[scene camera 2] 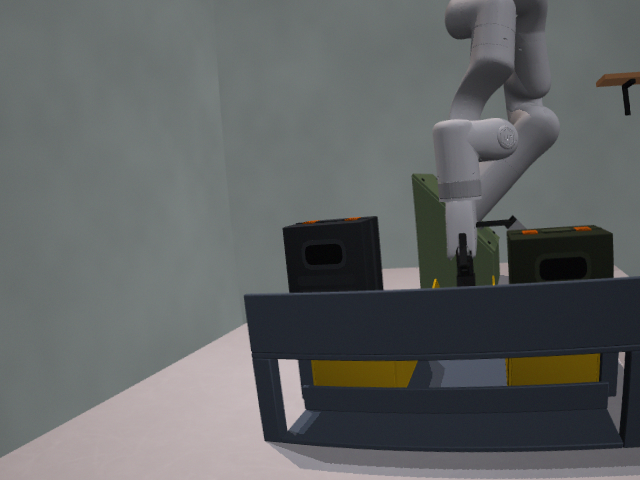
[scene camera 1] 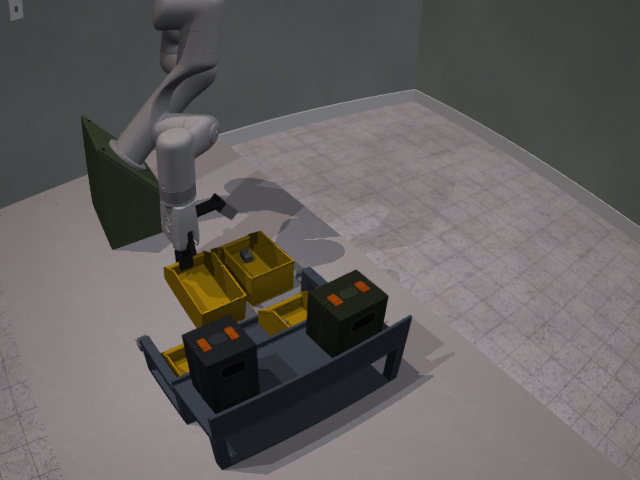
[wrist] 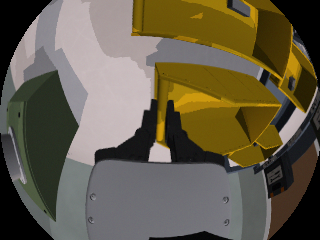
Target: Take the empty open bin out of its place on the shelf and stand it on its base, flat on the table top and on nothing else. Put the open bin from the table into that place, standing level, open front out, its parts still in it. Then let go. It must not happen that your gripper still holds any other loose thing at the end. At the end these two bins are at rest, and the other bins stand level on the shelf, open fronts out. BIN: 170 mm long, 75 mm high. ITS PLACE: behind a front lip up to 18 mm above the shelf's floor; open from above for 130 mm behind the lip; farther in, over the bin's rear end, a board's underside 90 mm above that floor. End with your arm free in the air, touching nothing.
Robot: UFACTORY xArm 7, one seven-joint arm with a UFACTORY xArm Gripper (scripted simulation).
The gripper shows in scene camera 2, in scene camera 1 and in the wrist view (161, 108). One and the same spot on the gripper: (scene camera 2: 465, 277) is (scene camera 1: 187, 255).
